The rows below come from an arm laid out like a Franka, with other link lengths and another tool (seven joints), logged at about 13 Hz.
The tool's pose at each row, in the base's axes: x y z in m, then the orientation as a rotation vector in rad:
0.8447 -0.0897 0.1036 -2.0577 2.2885 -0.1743
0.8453 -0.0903 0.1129 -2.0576 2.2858 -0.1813
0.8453 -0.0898 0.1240 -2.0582 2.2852 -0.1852
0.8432 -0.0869 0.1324 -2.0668 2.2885 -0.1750
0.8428 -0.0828 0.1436 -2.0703 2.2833 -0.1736
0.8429 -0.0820 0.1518 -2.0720 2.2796 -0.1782
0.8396 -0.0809 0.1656 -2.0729 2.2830 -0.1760
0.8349 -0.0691 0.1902 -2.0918 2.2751 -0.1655
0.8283 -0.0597 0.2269 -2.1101 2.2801 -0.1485
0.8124 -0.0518 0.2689 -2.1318 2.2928 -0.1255
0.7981 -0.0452 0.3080 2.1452 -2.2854 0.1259
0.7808 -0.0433 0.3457 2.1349 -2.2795 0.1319
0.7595 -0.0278 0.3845 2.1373 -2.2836 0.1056
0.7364 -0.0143 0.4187 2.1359 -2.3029 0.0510
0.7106 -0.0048 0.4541 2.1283 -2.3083 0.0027
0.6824 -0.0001 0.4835 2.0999 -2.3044 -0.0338
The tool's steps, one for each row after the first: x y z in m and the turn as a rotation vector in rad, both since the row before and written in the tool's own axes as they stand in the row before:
0.0008 -0.0018 -0.0091 0.0046 0.0018 -0.0012
-0.0001 -0.0014 -0.0110 0.0018 0.0018 -0.0006
-0.0024 0.0013 -0.0087 -0.0102 0.0008 -0.0029
-0.0036 -0.0005 -0.0114 0.0005 -0.0020 -0.0038
-0.0005 -0.0010 -0.0082 0.0032 0.0009 -0.0024
-0.0003 0.0017 -0.0141 -0.0032 0.0012 0.0009
-0.0104 0.0028 -0.0255 -0.0092 -0.0008 -0.0126
-0.0074 0.0033 -0.0376 -0.0186 0.0031 -0.0070
-0.0049 0.0125 -0.0436 -0.0268 0.0062 -0.0055
-0.0036 0.0122 -0.0402 -0.0085 0.0093 -0.0100
0.0014 0.0153 -0.0386 -0.0046 0.0110 0.0018
-0.0113 0.0202 -0.0408 -0.0099 -0.0142 0.0007
-0.0100 0.0225 -0.0358 -0.0178 -0.0324 0.0092
-0.0067 0.0256 -0.0362 -0.0237 -0.0197 0.0059
-0.0023 0.0285 -0.0294 -0.0321 0.0002 0.0117

